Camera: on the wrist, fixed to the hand. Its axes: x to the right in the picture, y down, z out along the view.
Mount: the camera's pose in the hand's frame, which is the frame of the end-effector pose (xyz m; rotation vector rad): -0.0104 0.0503 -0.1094 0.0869 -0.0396 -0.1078
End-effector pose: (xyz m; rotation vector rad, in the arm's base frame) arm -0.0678 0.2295 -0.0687 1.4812 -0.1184 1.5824
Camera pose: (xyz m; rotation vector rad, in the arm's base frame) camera -0.1829 0.2641 -0.0813 1.5603 0.0077 1.4883
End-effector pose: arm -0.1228 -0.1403 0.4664 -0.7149 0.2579 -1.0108
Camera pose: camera -0.1498 -0.1614 0.3505 -0.6746 0.1413 -1.1025
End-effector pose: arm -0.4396 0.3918 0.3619 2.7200 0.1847 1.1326
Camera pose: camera -0.5227 0.3546 0.4414 2.7672 0.3784 1.0641
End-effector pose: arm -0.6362 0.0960 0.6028 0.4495 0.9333 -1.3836
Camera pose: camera -0.6194 0.1944 0.5347 0.4409 0.8781 -1.5303
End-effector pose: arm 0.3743 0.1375 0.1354 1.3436 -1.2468 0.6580
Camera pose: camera 0.3554 0.2528 0.1664 1.4913 -1.1796 0.6182
